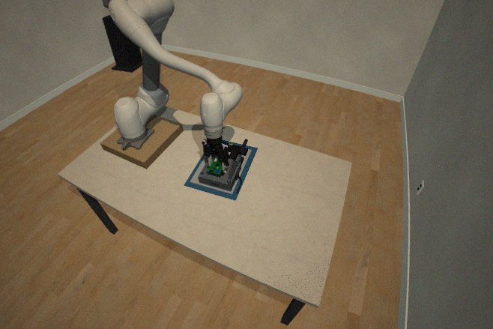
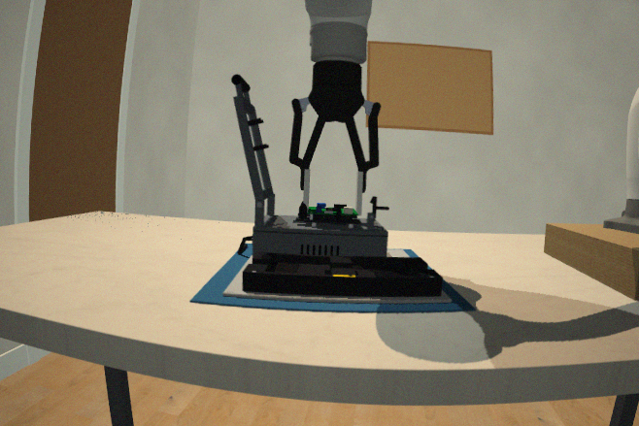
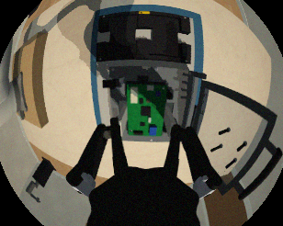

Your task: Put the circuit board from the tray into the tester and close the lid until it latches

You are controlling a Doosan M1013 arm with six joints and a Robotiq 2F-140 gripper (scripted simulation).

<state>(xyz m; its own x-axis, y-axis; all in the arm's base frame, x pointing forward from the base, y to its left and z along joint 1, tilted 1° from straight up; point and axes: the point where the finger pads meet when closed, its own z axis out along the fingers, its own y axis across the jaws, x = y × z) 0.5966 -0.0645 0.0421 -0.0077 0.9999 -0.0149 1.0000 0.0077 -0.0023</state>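
Right now my hand is 2 cm above the green circuit board. The rest, counted from my hand: latch hook 6 cm to the left, 6 cm behind, 1 cm below; then grey tester 4 cm to the left, 3 cm ahead, 1 cm above; then tester lid 12 cm ahead, 8 cm above.
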